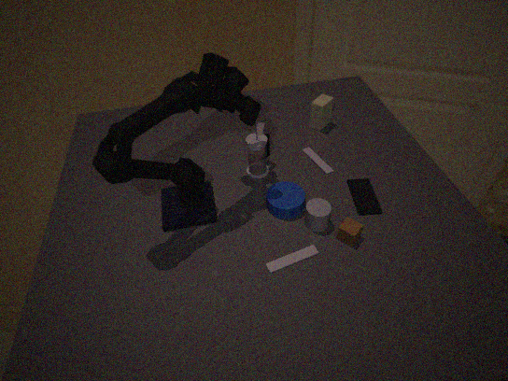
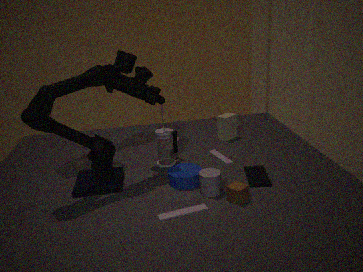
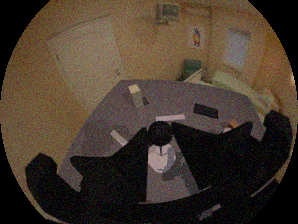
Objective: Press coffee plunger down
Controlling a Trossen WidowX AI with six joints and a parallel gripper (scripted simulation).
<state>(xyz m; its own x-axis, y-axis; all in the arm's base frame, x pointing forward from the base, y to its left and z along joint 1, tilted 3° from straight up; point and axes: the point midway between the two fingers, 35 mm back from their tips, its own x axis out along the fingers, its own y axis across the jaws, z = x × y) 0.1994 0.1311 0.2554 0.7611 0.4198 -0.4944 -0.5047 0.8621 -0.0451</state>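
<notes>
Now: the coffee press 10 mm to the left of my gripper tip and 130 mm below it. Also, from my gripper tip: grey cylinder (150 mm ahead, 260 mm to the right, 230 mm below); pale block (270 mm ahead, 240 mm to the left, 210 mm below); blue round box (70 mm ahead, 170 mm to the right, 240 mm below).
</notes>
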